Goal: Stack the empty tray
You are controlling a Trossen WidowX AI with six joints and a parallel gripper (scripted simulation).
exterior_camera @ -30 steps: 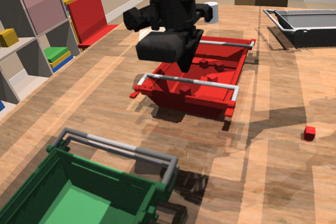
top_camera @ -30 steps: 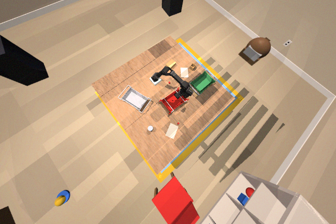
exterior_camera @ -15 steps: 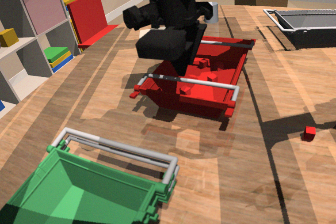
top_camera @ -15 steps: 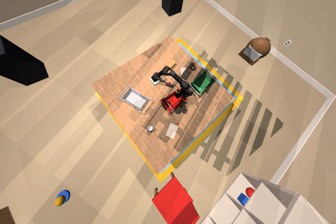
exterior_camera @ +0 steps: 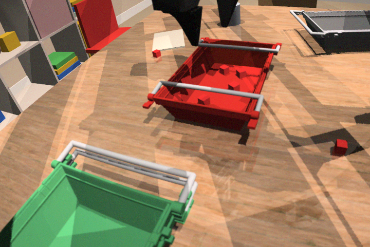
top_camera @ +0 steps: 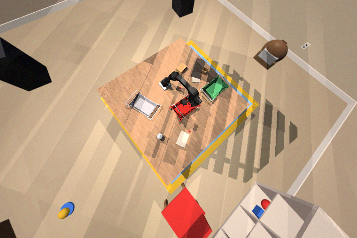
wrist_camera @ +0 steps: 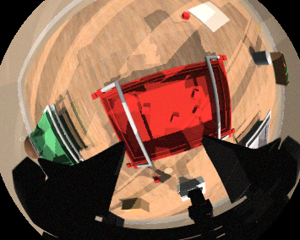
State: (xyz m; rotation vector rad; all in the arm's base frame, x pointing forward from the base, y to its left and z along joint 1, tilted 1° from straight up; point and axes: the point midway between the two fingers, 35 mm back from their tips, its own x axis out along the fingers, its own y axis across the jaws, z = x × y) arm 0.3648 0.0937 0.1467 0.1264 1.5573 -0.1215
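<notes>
Right now the grey tray is 43 cm to the right of my gripper tip, 25 cm behind it and 10 cm below it. Round my gripper tip: grey cylinder 44 cm to the right, 14 cm ahead, 11 cm below.
</notes>
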